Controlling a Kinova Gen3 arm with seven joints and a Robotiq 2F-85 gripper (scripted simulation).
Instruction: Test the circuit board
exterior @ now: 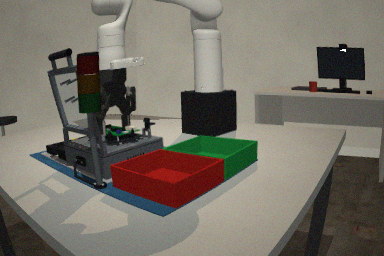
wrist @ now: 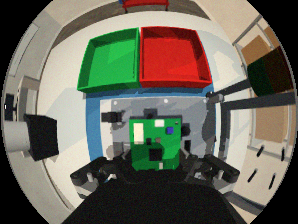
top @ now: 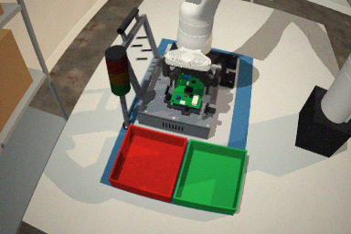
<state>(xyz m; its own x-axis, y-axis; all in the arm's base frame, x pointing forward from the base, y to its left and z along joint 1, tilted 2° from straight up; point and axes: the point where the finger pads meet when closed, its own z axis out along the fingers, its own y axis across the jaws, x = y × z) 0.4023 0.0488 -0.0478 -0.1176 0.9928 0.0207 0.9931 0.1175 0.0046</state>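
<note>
The green circuit board lies right at my hand. From my hand the other things lie so: tester lid 12 cm ahead, 2 cm to the left, 10 cm above; then green bin 13 cm behind, 19 cm to the left, 7 cm below; then red bin 2 cm ahead, 21 cm to the left, 7 cm below.
</note>
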